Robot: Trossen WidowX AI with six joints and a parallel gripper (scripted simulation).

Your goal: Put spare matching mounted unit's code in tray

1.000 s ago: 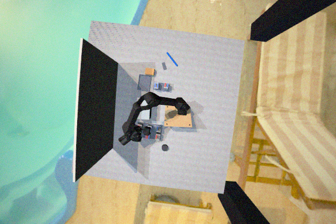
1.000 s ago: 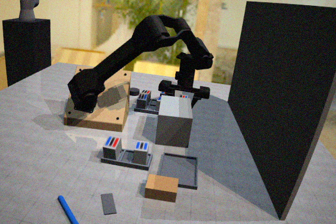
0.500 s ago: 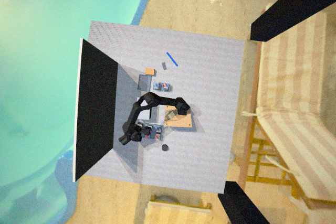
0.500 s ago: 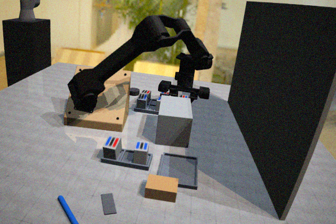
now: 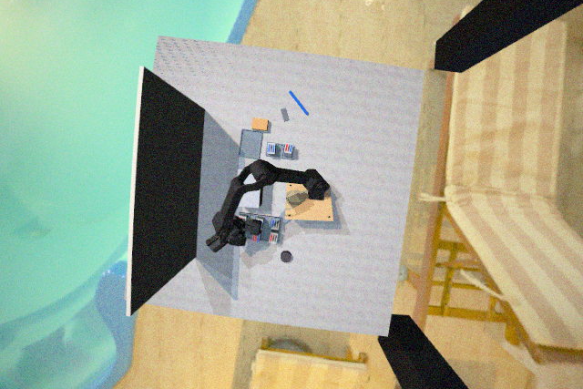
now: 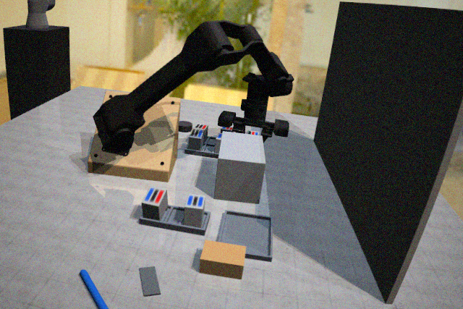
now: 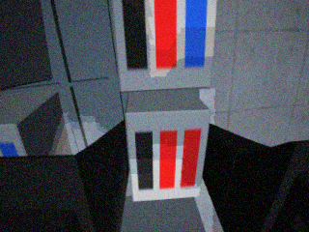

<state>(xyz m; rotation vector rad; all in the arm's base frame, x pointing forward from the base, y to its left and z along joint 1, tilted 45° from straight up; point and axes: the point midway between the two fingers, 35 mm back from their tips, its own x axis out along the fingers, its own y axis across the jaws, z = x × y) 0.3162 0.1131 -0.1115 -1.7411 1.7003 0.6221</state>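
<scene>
Right now the dark grey tray is 10 mm ahead of my gripper tip, 350 mm to the right of it and 10 mm below it. From my gripper tip the other things lie so: black disc (210 mm behind, 150 mm to the left, 10 mm below); then grey cube (20 mm behind, 150 mm to the right, 30 mm above); then tall black panel (230 mm ahead, 140 mm to the right, 210 mm above).
</scene>
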